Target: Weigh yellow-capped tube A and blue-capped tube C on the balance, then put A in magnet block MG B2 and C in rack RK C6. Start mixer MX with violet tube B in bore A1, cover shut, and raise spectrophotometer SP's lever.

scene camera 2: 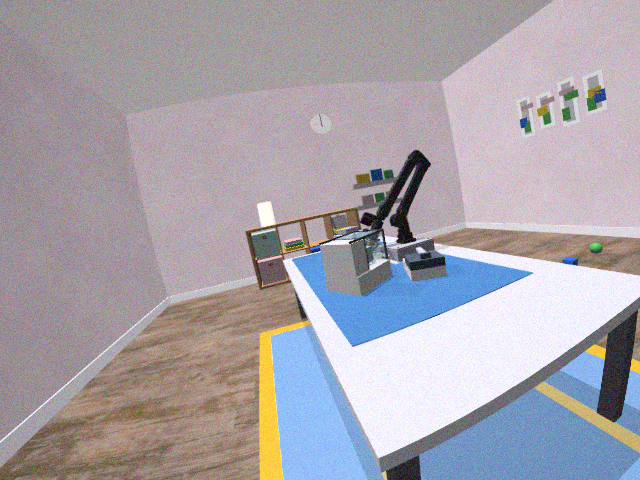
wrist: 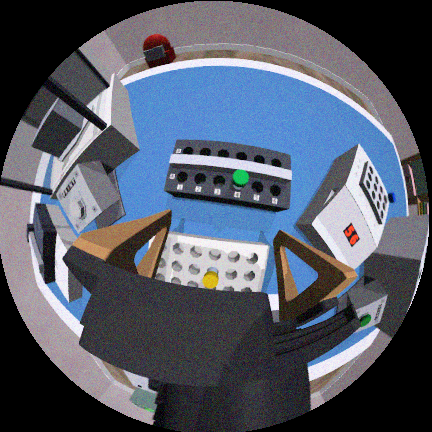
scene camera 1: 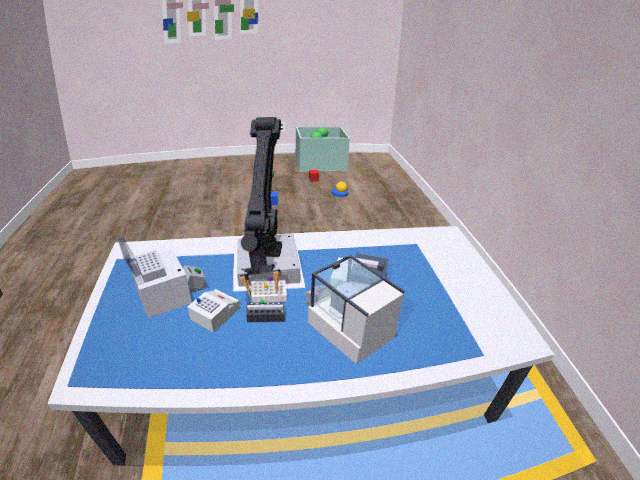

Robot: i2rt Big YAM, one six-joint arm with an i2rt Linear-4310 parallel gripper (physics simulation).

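Pixels of known places: gripper, fingertip midpoint: (wrist: 227,226) (scene camera 1: 263,294); arm's base, link origin: (scene camera 2: 406,241) (scene camera 1: 266,250).
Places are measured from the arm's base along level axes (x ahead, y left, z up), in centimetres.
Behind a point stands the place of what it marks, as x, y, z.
Observation:
My gripper (scene camera 1: 262,292) {25.1, 2.6, -1.6} (wrist: 227,226) {25.1, 2.6, -1.6} is open and empty, its fingers spread toward either side of the white rack (scene camera 1: 267,298) {23.4, 3.6, -4.9} (wrist: 225,242) {23.5, 2.3, -3.7}. Yellow-capped tube A (scene camera 1: 265,285) {20.6, 2.6, -1.2} (wrist: 210,280) {20.3, 2.6, -1.2} stands in the rack. A violet cap (scene camera 1: 270,279) {16.6, 3.9, -1.5} shows at the rack's back; the gripper body hides it in the wrist view. Blue-capped tube C (scene camera 1: 199,300) {35.1, -18.0, 1.9} (wrist: 392,197) {34.4, -17.9, 2.0} is at the display block (scene camera 1: 213,316) {39.6, -12.2, -0.5} (wrist: 345,212) {30.1, -9.9, -1.4}. The magnet block (scene camera 1: 265,316) {33.8, 4.4, -3.9} (wrist: 225,200) {27.6, 3.5, -4.6} holds a green-capped tube (scene camera 1: 262,301) {29.5, 2.9, -1.0} (wrist: 241,177) {29.3, 2.6, -1.0}. The balance (scene camera 1: 379,312) {46.1, 39.5, 12.1} (scene camera 2: 343,268) {42.6, 43.4, 4.1} has glass walls. The mixer (scene camera 1: 168,295) {32.6, -30.9, 0.3} has its clear cover raised.
A dark-lidded device (scene camera 1: 379,263) {9.7, 43.8, 3.5} (scene camera 2: 424,260) {10.9, 46.6, 1.1} (wrist: 46,250) {9.7, 33.6, 0.2}, apparently the spectrophotometer, stands behind the balance. A PRINT button box (wrist: 87,195) {23.6, 19.1, -0.4} is beside the balance. A box with a green button (scene camera 1: 194,277) {20.8, -24.3, 0.0} (wrist: 367,312) {17.8, -24.3, -0.2} stands by the mixer. The display reads 56.

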